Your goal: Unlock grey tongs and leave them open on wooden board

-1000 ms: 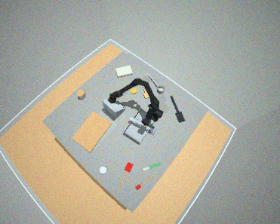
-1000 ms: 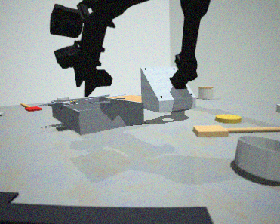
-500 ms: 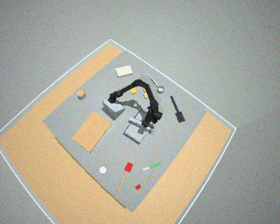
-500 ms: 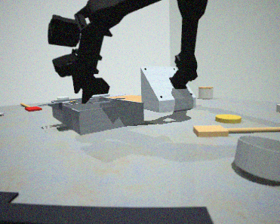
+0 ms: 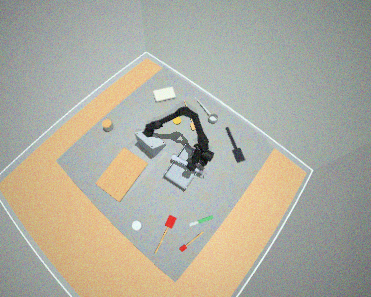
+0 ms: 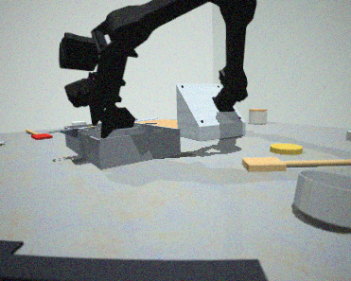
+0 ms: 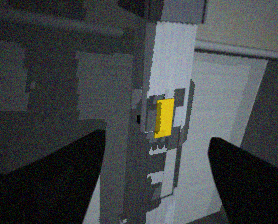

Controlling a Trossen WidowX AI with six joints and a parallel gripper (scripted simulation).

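Right now the yellow lock piece is 2 cm ahead of my gripper tip, 1 cm to the left of it and 1 cm above it. Round my gripper tip: black spatula: 13 cm ahead, 40 cm to the left, 5 cm below; then grey roasting tin: 4 cm behind, 1 cm to the right, 2 cm below; then red spatula: 17 cm ahead, 45 cm to the right, 5 cm below.
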